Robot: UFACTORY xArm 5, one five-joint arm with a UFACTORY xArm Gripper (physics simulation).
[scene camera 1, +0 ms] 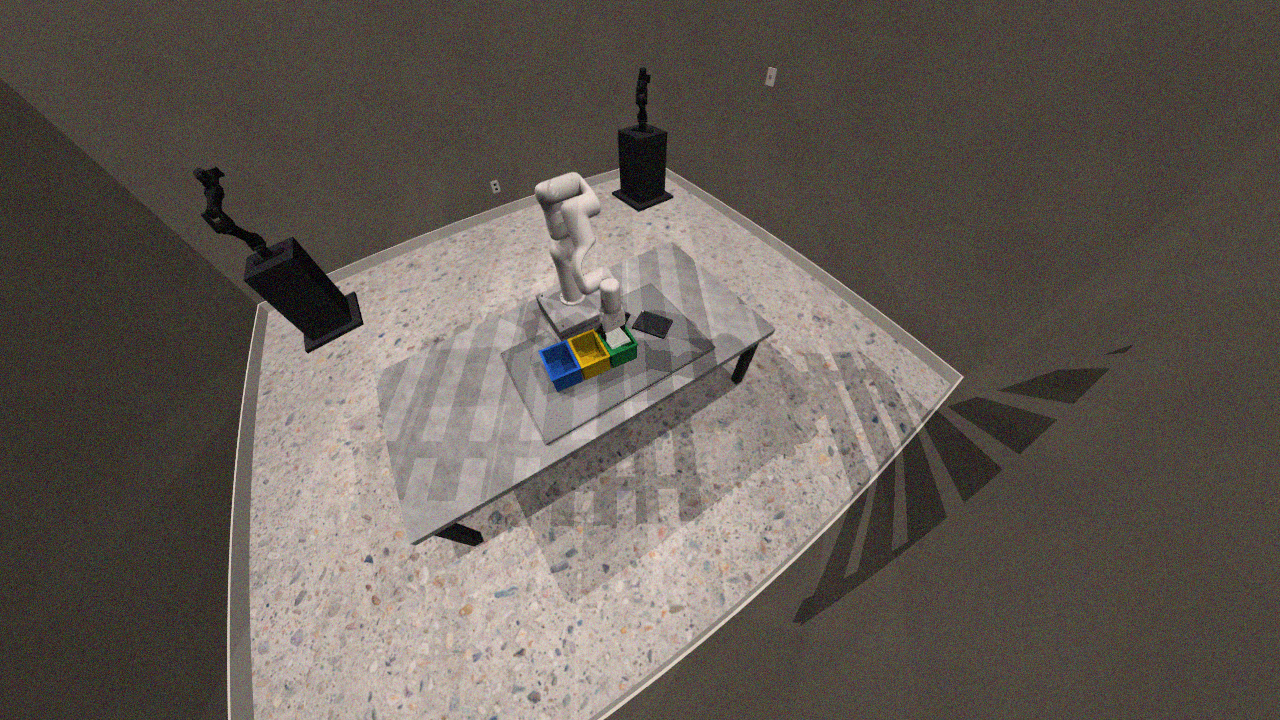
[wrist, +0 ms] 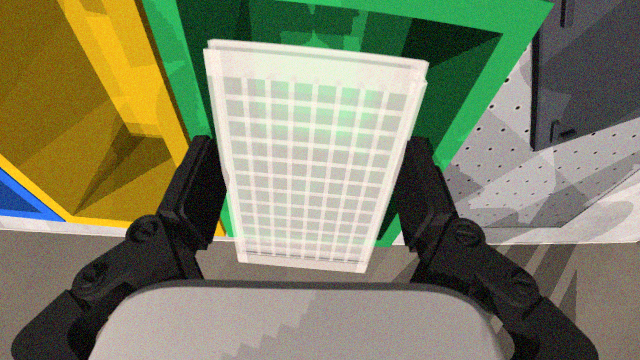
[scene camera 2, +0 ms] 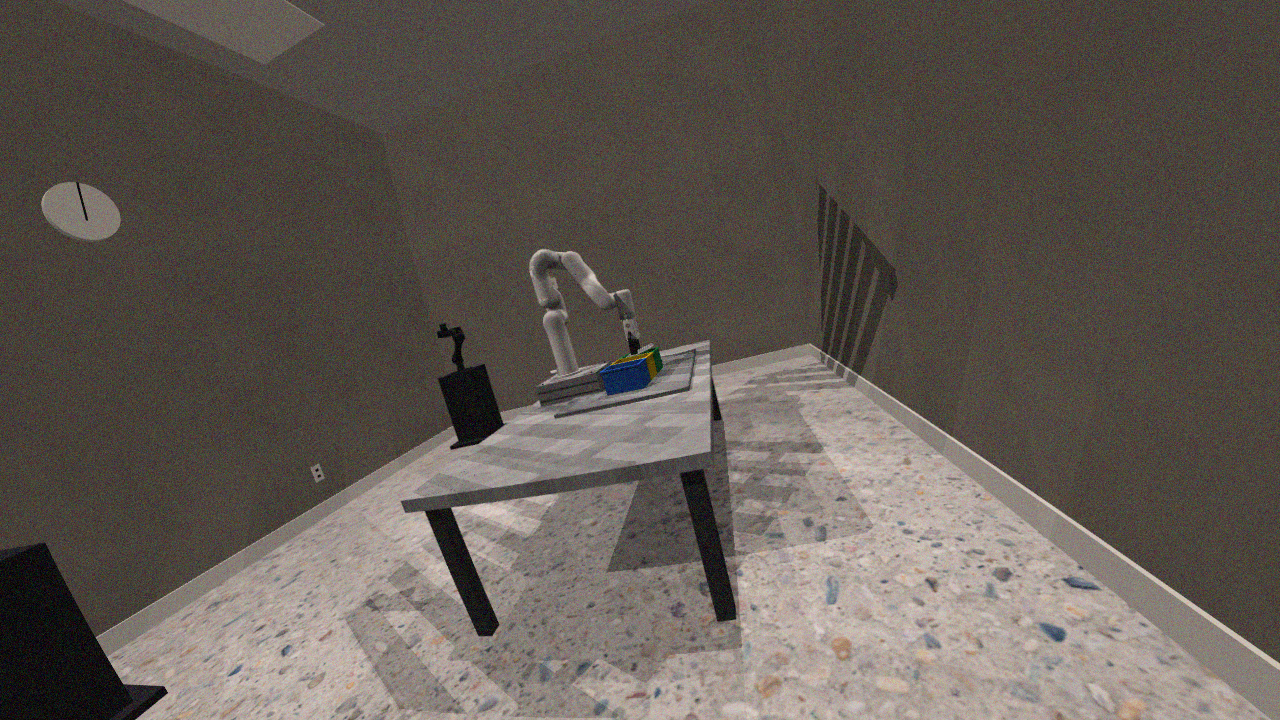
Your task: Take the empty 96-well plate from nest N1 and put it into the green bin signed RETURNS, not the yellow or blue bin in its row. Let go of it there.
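Places are measured from the arm's base along level axes (x right, y up, z back), in centimetres.
Pixels of known places: gripper, fingertip midpoint: point(scene camera 1: 613, 334) point(wrist: 309, 157) point(scene camera 2: 636, 352); arm's base at its link origin: point(scene camera 1: 573, 296) point(scene camera 2: 569, 374).
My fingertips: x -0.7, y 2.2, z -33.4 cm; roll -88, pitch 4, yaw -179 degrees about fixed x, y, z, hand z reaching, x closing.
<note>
For each thing: its top centre in the pictures, then the offset to it from my fingertips. Level surfaces: height alone.
- clear-white 96-well plate at its top centre: point(wrist: 305, 224) point(scene camera 1: 614, 333) point(scene camera 2: 638, 346) dz -1.7, dx +0.2, dy +2.6 cm
- yellow bin at its top centre: point(wrist: 76, 150) point(scene camera 1: 588, 347) point(scene camera 2: 631, 358) dz +0.9, dx +12.4, dy -0.4 cm
- tray at its top centre: point(wrist: 634, 56) point(scene camera 1: 652, 322) dz +0.6, dx -22.8, dy -8.6 cm
- perforated board at its surface level: dy -10.4 cm
- grey table at its surface level: dy -11.7 cm
My gripper point(scene camera 1: 615, 329) point(scene camera 2: 633, 345) point(wrist: 309, 157) is shut on the clear-white 96-well plate point(scene camera 1: 618, 339) point(wrist: 310, 135), with a black finger on each long side. In the wrist view the plate's wells look empty, and the plate lies over the opening of the green bin point(scene camera 1: 624, 355) point(scene camera 2: 658, 359) point(wrist: 517, 27). Its exact height against the bin's rim is hard to tell. The yellow bin point(scene camera 1: 597, 368) point(scene camera 2: 651, 367) point(wrist: 145, 75) stands directly beside the green one, and the blue bin point(scene camera 1: 565, 379) point(scene camera 2: 624, 378) point(wrist: 17, 196) beyond it. The RETURNS sign is not readable.
A dark nest or tray point(scene camera 1: 652, 323) point(wrist: 585, 65) lies beside the green bin, on the side away from the yellow one; no label is readable. The bins stand on a perforated board point(scene camera 1: 554, 422) point(wrist: 500, 192) on the grey table point(scene camera 1: 429, 447) point(scene camera 2: 617, 447).
</note>
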